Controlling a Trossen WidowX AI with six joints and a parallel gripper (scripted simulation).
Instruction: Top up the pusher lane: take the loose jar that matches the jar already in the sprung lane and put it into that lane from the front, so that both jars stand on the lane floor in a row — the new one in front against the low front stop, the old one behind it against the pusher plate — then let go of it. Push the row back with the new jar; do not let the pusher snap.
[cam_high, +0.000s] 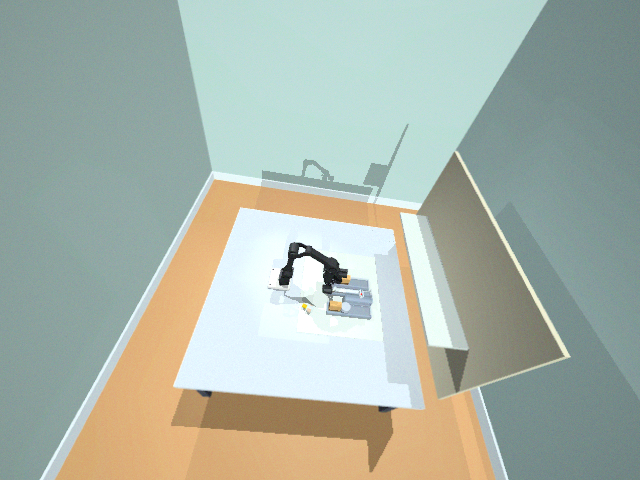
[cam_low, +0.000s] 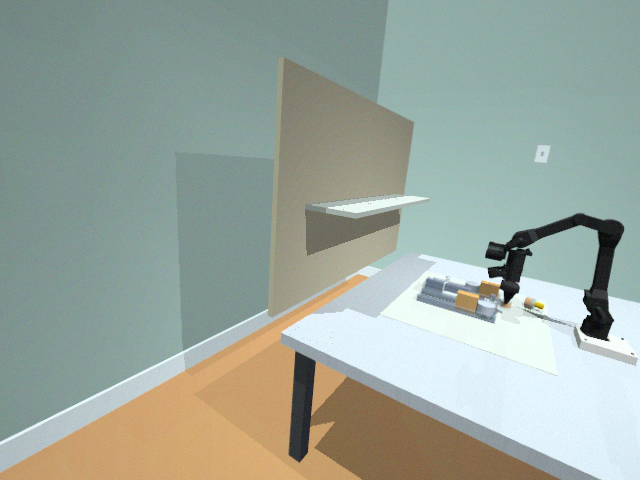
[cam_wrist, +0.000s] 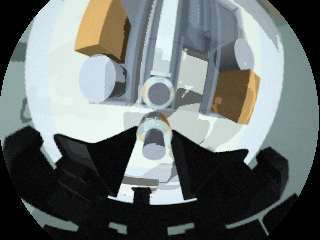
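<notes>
My gripper tip is 190 mm short of the grey pusher rack, 60 mm to the left of it and 30 mm above it. The rest, counted from my gripper tip: white shelf (550 mm ahead, 310 mm above, 80 mm to the right).
</notes>
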